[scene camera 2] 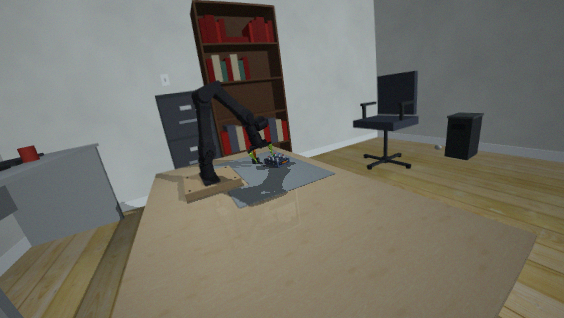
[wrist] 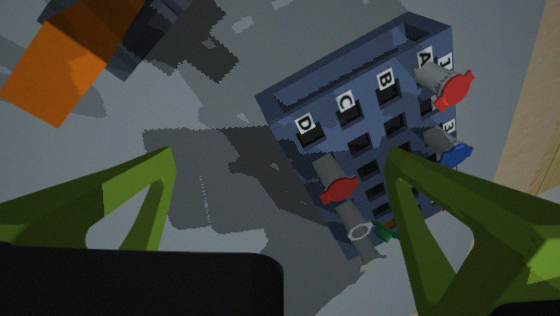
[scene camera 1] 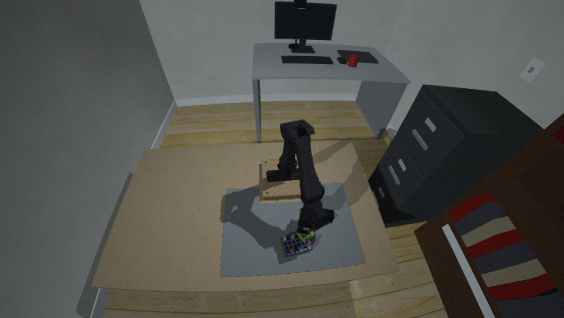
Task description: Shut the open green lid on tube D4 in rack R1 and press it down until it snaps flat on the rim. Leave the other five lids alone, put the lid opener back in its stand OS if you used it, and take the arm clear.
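Frame: origin at the arm's base, x ahead, y left, z up, level; centimetres.
Where they show: gripper, between the fingertips: (scene camera 2: 265,159) (wrist: 280,158) (scene camera 1: 303,231); arm's base, origin of its link: (scene camera 2: 209,177) (scene camera 1: 285,175).
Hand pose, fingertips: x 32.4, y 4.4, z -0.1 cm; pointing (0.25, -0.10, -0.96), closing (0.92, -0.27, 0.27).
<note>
Things, the pixels of their top centre, and the offset from my fingertips. Level surfaces: height alone.
- Rack R1, centre of its top: (wrist: 427,222) (scene camera 1: 296,241) (scene camera 2: 276,153) dx +5.3, dy -4.4, dz +3.1 cm
- red-lidded tube, centre of its top: (wrist: 340,191) dx +1.9, dy -1.6, dz +1.7 cm
- pale-lidded tube, centre of its top: (wrist: 373,264) dx +3.0, dy -9.2, dz +1.7 cm
- orange lid opener, centre of its top: (wrist: 56,73) dx -2.9, dy +7.5, dz +5.3 cm
- red lid, centre of its top: (wrist: 456,90) dx +7.4, dy +1.2, dz +1.7 cm
- blue lid, centre of its top: (wrist: 458,155) dx +7.9, dy -2.6, dz +1.7 cm
- grey mat, height of its surface: dz -3.2 cm
- wooden table, height of its surface: dz -3.5 cm
Rack R1 (scene camera 1: 296,245) (scene camera 2: 276,163) (wrist: 366,92) stands on the grey mat. In the wrist view, tube D4 (wrist: 350,215) has an open mouth, and its green lid (wrist: 384,231) hangs open on the right, beside the right finger. A red-lidded tube (wrist: 339,190) and a pale-lidded tube (wrist: 371,256) stand on either side of it in row D. My gripper (scene camera 1: 305,235) (scene camera 2: 262,152) (wrist: 280,158) is open and empty above the row D side, its right finger overlapping the rack in view. The orange lid opener (wrist: 55,75) stands in its dark stand (wrist: 145,40) at upper left.
A red lid (wrist: 454,90) and a blue lid (wrist: 456,155) top tubes in row A. The grey mat (scene camera 1: 245,260) (scene camera 2: 305,172) lies on the wooden table (scene camera 1: 165,225) (scene camera 2: 320,250). The arm's base board (scene camera 1: 280,196) (scene camera 2: 220,189) stands behind the mat.
</note>
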